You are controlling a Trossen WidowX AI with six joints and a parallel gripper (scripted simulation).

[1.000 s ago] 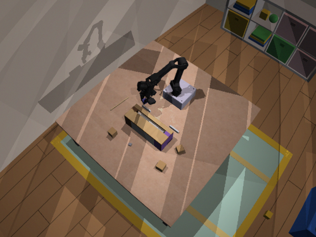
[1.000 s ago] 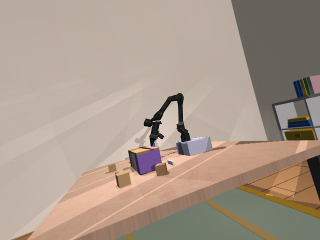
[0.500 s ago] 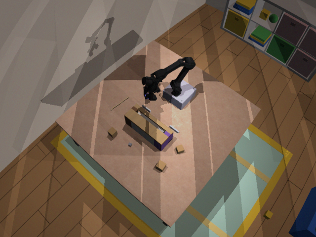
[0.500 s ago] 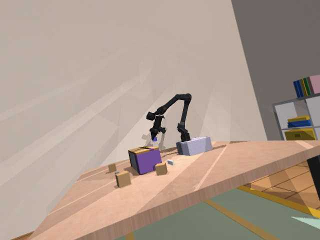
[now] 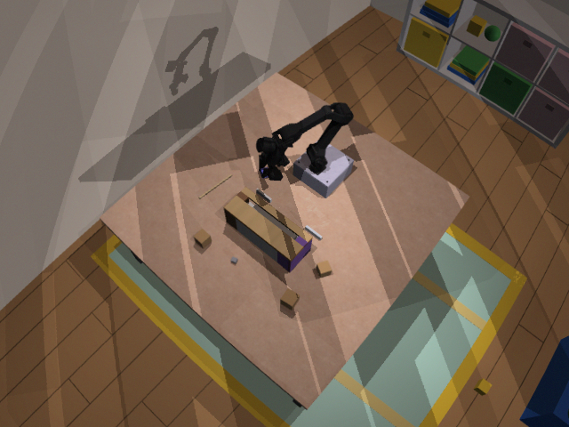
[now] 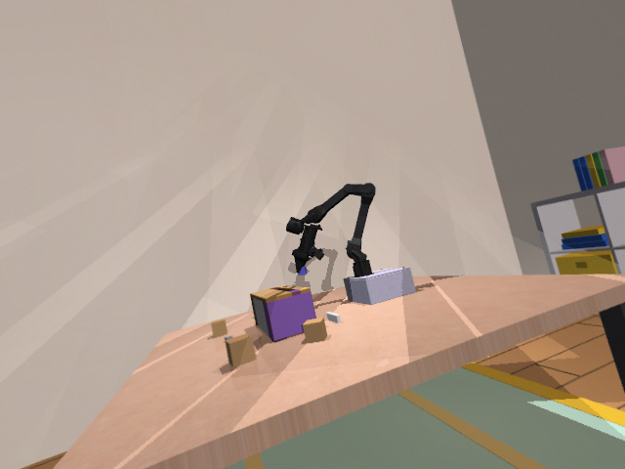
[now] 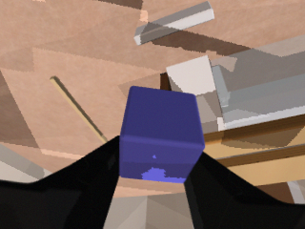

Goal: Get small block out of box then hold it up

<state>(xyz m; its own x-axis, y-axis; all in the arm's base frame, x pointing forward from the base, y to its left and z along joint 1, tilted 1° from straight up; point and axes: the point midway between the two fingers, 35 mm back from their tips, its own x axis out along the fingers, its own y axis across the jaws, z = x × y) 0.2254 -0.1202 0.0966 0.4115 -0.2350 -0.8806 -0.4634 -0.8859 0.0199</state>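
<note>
My gripper tip is now 1 cm past the blue block and 1 cm to the right of it. Also, from my gripper tip: thin stick: 12 cm ahead, 20 cm to the right, 17 cm below; grey piece: 33 cm ahead, 15 cm to the left, 16 cm below; tan-topped box: 10 cm ahead, 16 cm to the left, 11 cm below.
</note>
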